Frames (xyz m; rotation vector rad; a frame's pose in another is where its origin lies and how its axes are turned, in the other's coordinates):
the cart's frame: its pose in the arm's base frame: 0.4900 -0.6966 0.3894 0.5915 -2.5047 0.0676
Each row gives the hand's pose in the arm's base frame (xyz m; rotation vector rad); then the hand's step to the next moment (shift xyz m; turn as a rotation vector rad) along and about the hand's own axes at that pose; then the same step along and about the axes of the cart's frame.
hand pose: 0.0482 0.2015 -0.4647 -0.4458 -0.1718 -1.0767
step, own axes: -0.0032 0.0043 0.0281 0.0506 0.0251 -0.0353
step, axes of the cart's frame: 0.0024 0.0147 -0.0245 -0.0248 -0.0617 0.0034
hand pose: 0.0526 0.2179 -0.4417 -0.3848 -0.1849 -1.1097
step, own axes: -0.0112 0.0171 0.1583 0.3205 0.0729 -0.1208
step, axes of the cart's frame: 0.0296 0.0733 -0.1387 -0.0459 -0.3451 -0.0374
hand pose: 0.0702 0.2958 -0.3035 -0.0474 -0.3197 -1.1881
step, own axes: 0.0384 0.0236 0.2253 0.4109 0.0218 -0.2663
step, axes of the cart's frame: 0.1252 0.0420 -0.1880 -0.0700 -0.4786 0.0790
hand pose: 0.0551 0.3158 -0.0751 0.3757 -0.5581 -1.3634
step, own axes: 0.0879 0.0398 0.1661 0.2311 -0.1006 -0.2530
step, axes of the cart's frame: 0.1589 -0.0254 -0.1049 -0.0835 -0.2911 0.1892
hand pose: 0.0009 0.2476 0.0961 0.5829 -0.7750 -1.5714
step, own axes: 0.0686 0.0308 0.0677 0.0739 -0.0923 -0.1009
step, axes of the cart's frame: 0.0918 -0.0305 -0.0295 -0.0399 -0.0874 0.1222
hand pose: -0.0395 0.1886 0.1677 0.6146 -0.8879 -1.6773
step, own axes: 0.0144 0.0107 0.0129 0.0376 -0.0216 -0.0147
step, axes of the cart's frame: 0.0196 -0.0062 -0.0081 0.0101 -0.0302 0.0329
